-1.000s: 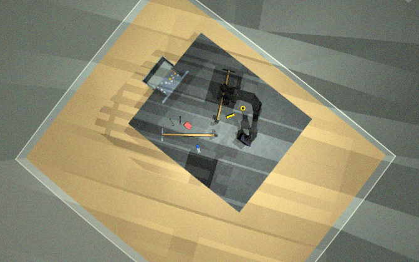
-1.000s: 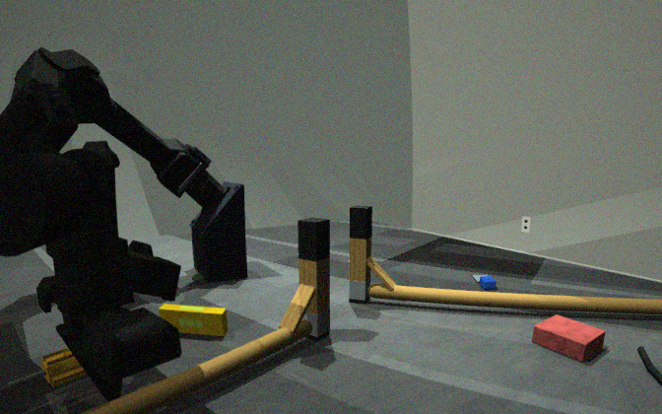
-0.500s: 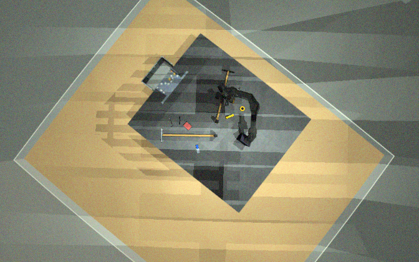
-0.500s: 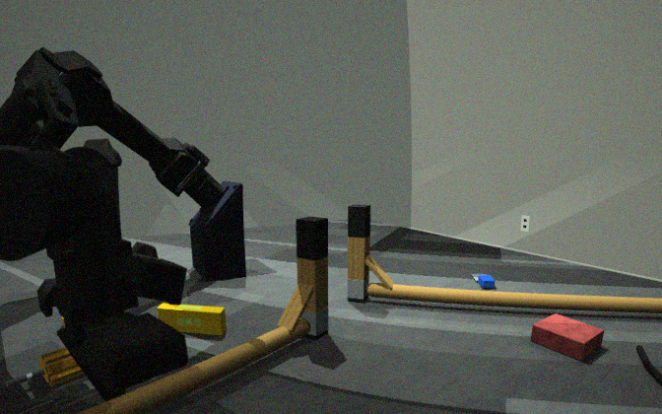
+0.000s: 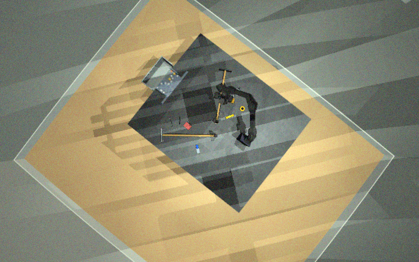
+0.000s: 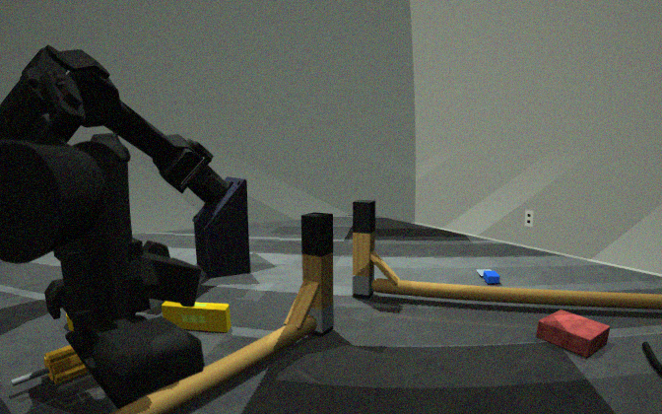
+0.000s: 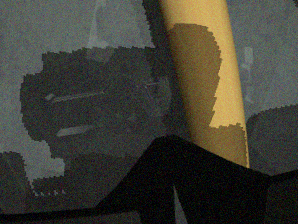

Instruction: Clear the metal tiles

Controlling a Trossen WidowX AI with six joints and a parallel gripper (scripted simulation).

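My gripper tip is now 3 cm short of the scraper, 1 cm to the left of it and 5 cm below it. The rest, counted from my gripper tip: yellow-handled screwdriver (10 cm behind, 6 cm to the right, 1 cm above); yellow tape ring (24 cm behind, 4 cm to the right); yellow level (17 cm behind, 11 cm to the left, 1 cm above).
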